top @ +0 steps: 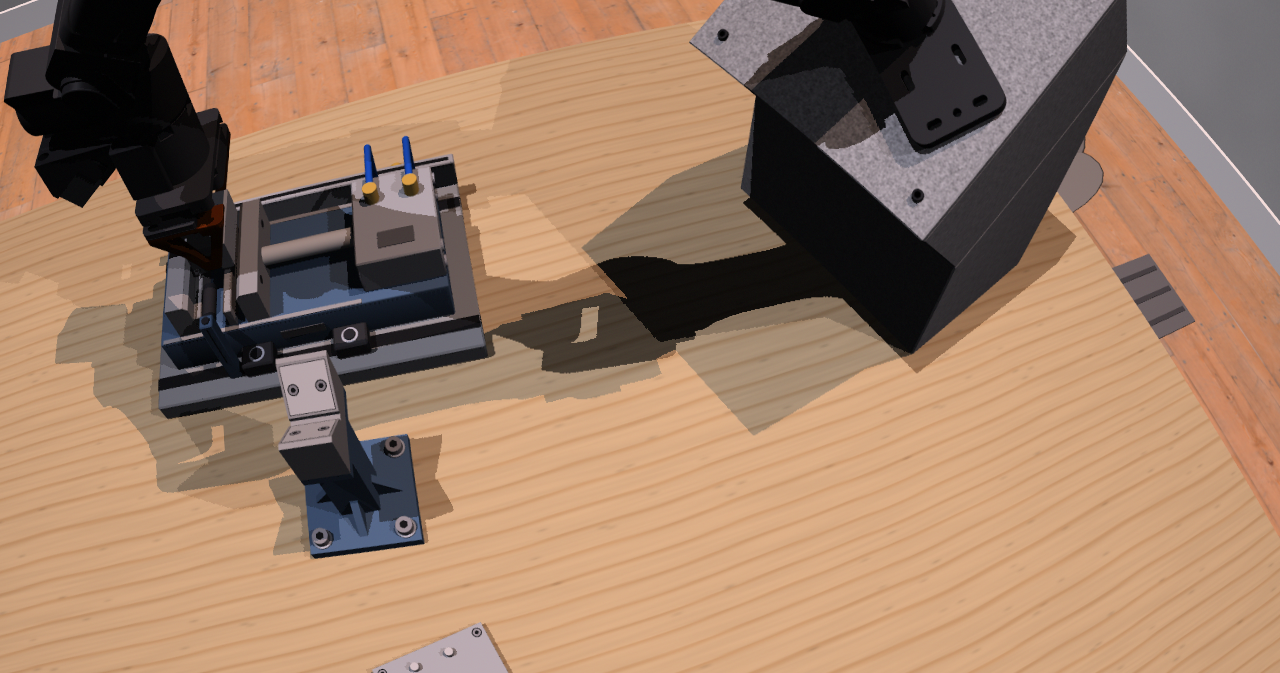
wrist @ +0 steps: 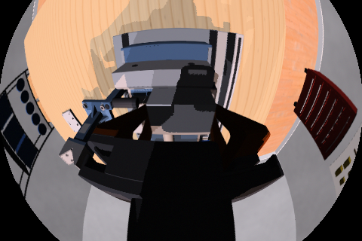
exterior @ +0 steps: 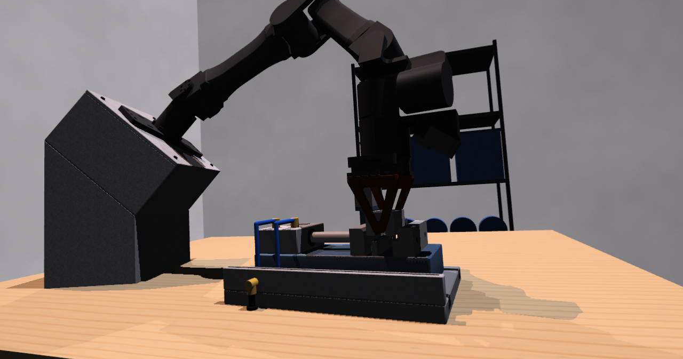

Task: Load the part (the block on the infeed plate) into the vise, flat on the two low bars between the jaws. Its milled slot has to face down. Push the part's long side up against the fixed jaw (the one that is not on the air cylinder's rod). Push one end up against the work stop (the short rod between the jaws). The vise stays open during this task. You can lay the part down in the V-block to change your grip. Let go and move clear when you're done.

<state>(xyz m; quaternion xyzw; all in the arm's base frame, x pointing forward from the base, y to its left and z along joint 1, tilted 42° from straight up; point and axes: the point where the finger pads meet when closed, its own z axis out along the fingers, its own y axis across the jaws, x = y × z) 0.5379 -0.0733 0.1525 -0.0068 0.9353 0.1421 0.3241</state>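
Now: hand right at the grey part. From my hand the other things lie so: moving jaw 3 cm behind, 2 cm to the left, 2 cm below; then work stop rod 7 cm to the left, 1 cm below, 1 cm behind; then fixed jaw 3 cm ahead, 2 cm to the left, 2 cm below.
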